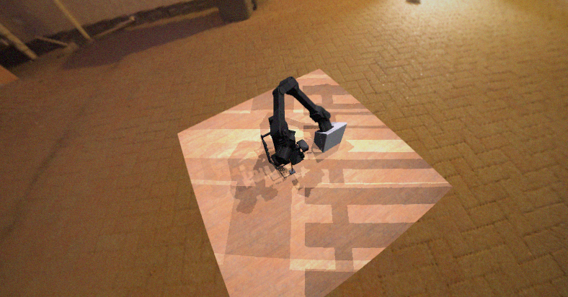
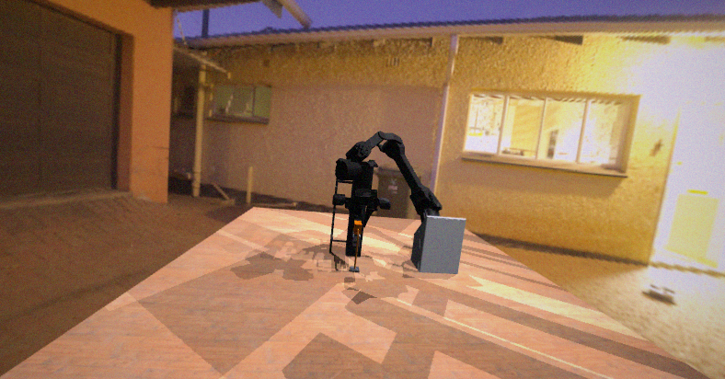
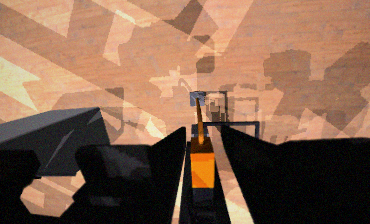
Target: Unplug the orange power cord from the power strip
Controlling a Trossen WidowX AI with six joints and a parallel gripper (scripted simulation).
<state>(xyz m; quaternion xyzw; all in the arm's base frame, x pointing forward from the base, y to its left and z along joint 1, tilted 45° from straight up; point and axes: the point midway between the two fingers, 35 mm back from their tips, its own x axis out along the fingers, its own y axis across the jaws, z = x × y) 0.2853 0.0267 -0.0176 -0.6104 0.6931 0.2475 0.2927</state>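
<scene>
The orange plug lies 7 cm to the right of my gripper tip and 1 cm below it.
</scene>
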